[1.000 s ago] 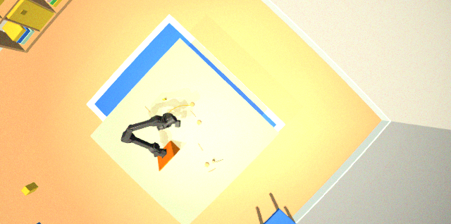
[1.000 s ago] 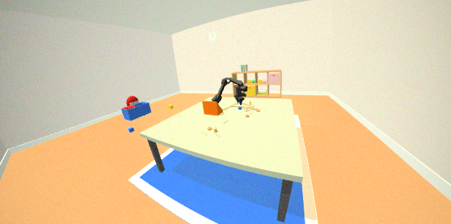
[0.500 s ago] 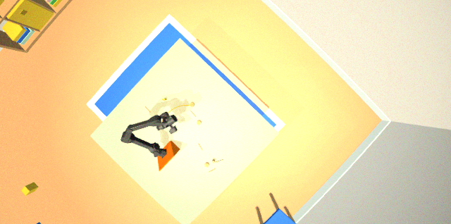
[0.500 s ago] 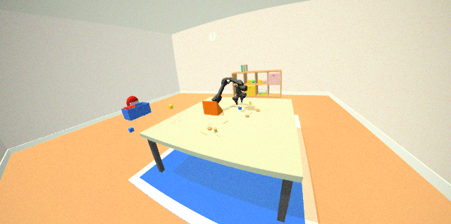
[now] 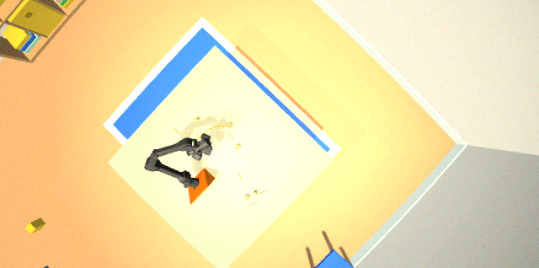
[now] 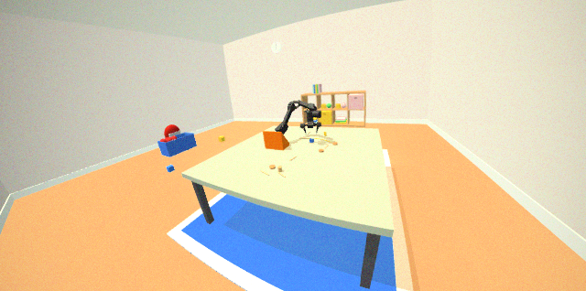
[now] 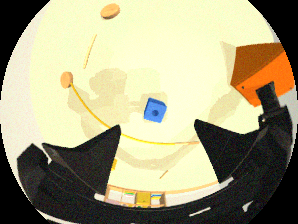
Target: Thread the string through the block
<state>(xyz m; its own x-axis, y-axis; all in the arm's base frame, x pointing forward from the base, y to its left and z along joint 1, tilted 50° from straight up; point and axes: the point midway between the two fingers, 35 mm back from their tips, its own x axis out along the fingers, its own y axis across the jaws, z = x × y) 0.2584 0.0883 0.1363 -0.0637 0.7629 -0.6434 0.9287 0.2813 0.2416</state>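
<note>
Right now my gripper tip is 6 cm above the blue block. From my gripper tip the other things lie so: yellow cube: 6 cm ahead, 20 cm to the left, 5 cm below.
</note>
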